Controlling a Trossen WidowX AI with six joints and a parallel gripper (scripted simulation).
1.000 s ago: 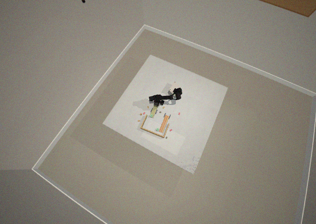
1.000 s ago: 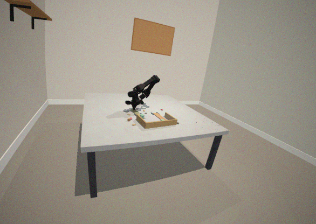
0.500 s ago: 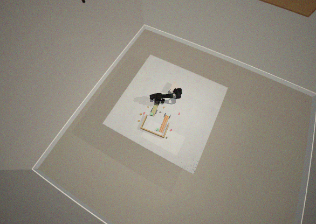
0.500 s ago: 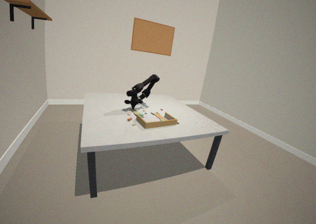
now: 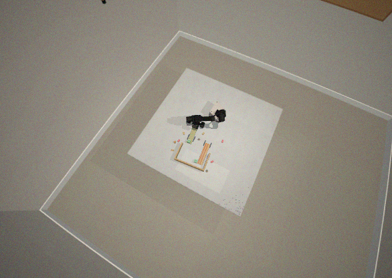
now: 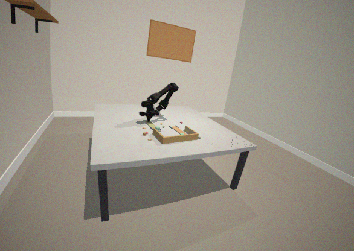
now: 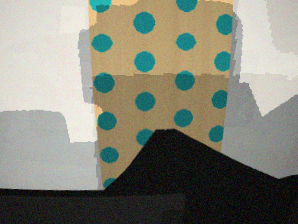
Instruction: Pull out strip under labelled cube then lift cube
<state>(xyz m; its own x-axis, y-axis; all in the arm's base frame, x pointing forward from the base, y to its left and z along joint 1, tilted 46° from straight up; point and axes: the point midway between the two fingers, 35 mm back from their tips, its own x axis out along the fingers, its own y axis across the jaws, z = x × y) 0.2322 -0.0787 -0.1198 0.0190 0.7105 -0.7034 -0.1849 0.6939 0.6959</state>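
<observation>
Now: the strip 9 cm ahead of my gripper tip and 2 cm to the left of it.
</observation>
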